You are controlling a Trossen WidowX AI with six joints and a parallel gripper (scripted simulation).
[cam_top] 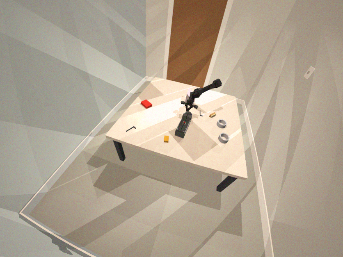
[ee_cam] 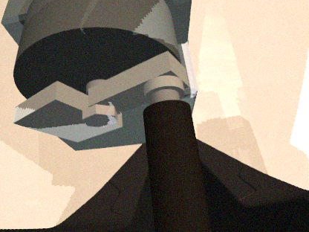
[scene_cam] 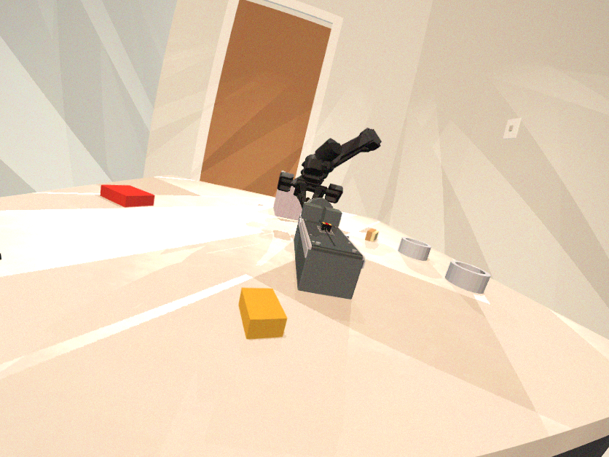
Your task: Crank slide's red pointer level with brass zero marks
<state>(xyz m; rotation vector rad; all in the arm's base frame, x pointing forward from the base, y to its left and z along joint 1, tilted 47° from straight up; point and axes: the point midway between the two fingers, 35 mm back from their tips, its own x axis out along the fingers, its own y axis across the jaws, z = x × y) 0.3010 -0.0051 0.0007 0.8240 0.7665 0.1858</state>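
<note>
The red pointer is 17 cm ahead of my gripper tip. The rest, counted from my gripper tip: dark brown crank handle (2 cm behind, 2 cm above); then yellow block (37 cm ahead, 12 cm to the right, 7 cm below); then tan block (14 cm behind, 31 cm to the left, 6 cm below).
</note>
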